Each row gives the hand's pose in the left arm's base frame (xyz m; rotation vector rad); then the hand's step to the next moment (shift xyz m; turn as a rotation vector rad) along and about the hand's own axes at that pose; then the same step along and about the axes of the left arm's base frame.
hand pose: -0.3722 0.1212 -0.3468 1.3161 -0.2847 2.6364
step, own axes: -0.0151 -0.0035 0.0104 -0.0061 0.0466 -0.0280
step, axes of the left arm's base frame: 0.0178 -0.0004 -0.0057 -0.0293 -0.0384 -0.0256
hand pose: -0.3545 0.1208 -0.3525 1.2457 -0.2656 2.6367
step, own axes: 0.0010 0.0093 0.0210 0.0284 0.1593 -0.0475
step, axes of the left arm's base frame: 0.0124 -0.0141 0.0133 -0.0952 -0.1379 -0.0190
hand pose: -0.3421 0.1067 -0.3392 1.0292 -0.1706 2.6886
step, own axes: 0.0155 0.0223 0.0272 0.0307 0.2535 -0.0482
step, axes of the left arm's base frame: 0.0001 -0.0238 0.0302 -0.1236 -0.2278 -0.0197
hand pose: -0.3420 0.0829 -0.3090 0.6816 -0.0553 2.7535
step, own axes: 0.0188 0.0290 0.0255 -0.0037 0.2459 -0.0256
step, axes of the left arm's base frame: -0.0130 -0.0251 0.0323 -0.0822 -0.2327 -0.0158
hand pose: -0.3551 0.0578 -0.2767 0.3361 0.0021 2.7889
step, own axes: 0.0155 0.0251 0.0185 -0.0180 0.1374 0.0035
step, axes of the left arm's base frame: -0.0181 -0.0194 0.0226 -0.0272 -0.1358 0.0048
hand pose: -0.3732 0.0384 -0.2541 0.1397 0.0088 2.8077
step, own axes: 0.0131 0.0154 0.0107 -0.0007 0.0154 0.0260
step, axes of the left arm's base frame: -0.0163 -0.0104 0.0122 -0.0018 -0.0151 0.0261
